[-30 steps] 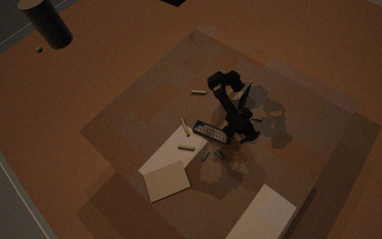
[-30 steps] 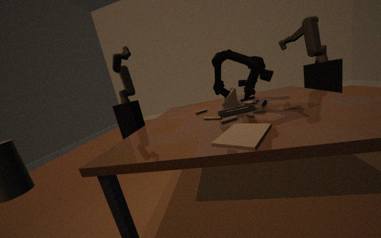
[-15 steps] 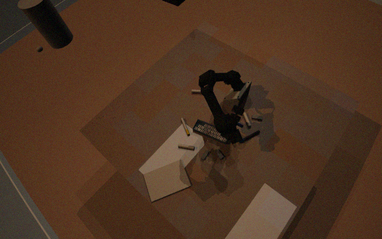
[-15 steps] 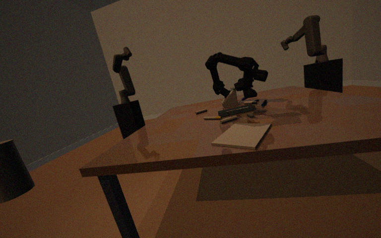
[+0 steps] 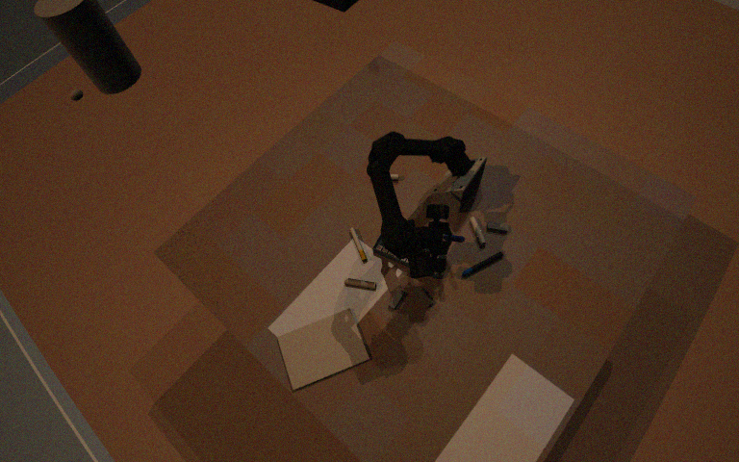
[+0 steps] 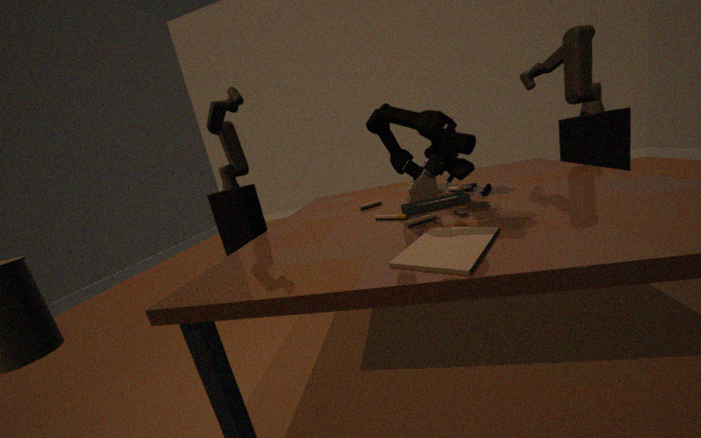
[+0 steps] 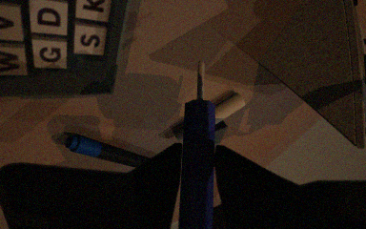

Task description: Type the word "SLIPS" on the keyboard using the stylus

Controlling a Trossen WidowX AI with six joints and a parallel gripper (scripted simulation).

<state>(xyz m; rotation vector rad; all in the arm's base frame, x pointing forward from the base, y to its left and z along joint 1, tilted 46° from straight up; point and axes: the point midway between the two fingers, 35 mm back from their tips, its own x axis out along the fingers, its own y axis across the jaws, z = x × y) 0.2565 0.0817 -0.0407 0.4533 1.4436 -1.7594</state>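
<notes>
My gripper tip is 1 cm short of the blue-tipped pen, 10 cm to the right of it and 8 cm above it. Round my gripper tip: yellow pencil: 15 cm ahead, 23 cm to the right, 8 cm below; then blue stylus: 1 cm to the right, 1 cm below; then pale pad: 47 cm ahead, 13 cm to the right, 8 cm below.
</notes>
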